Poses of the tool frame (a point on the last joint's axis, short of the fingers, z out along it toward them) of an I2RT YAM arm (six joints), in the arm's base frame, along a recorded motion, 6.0 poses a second.
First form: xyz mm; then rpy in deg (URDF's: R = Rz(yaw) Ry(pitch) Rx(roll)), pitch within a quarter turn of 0, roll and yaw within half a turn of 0.
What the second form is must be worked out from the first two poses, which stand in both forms.
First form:
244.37, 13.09, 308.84, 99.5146, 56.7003, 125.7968
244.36, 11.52, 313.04, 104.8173, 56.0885, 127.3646
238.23, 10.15, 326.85, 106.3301, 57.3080, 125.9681
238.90, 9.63, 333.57, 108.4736, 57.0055, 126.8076
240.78, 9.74, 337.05, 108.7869, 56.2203, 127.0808
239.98, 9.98, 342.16, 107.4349, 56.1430, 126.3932
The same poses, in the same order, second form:
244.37, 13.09, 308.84; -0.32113, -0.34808, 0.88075; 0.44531, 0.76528, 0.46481; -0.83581, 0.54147, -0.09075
244.36, 11.52, 313.04; -0.33859, -0.28365, 0.89716; 0.44342, 0.79287, 0.41802; -0.82990, 0.53936, -0.14268
238.23, 10.15, 326.85; -0.31723, -0.24679, 0.91567; 0.43715, 0.81880, 0.37213; -0.84159, 0.51833, -0.15187
238.90, 9.63, 333.57; -0.32626, -0.22291, 0.91862; 0.43600, 0.82677, 0.35547; -0.83872, 0.51650, -0.17255
240.78, 9.74, 337.05; -0.33524, -0.21753, 0.91668; 0.44357, 0.82195, 0.35727; -0.83118, 0.52638, -0.17906
239.98, 9.98, 342.16; -0.33055, -0.22889, 0.91561; 0.44846, 0.81553, 0.36578; -0.83043, 0.53153, -0.16693

